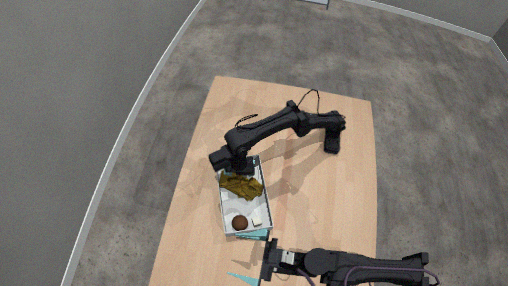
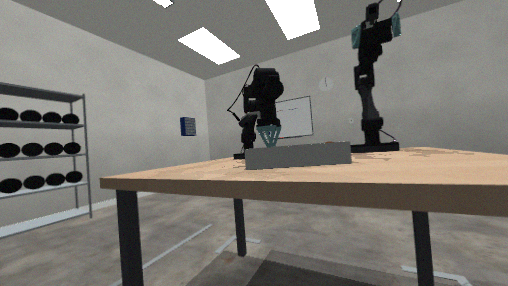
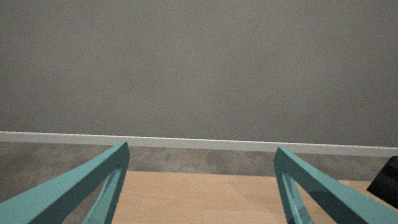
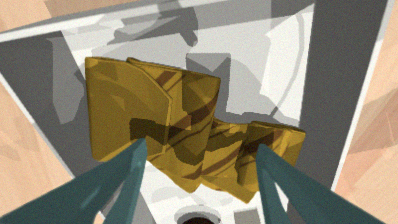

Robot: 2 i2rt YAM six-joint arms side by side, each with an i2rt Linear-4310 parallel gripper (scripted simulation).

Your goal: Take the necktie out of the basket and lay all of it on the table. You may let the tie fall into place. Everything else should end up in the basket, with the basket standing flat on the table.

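The left gripper appears in the pictures, image 3 among them, and the right gripper is visible too, including in image 4. A grey-white basket and a mustard necktie are also part of the scene that the pictures show.
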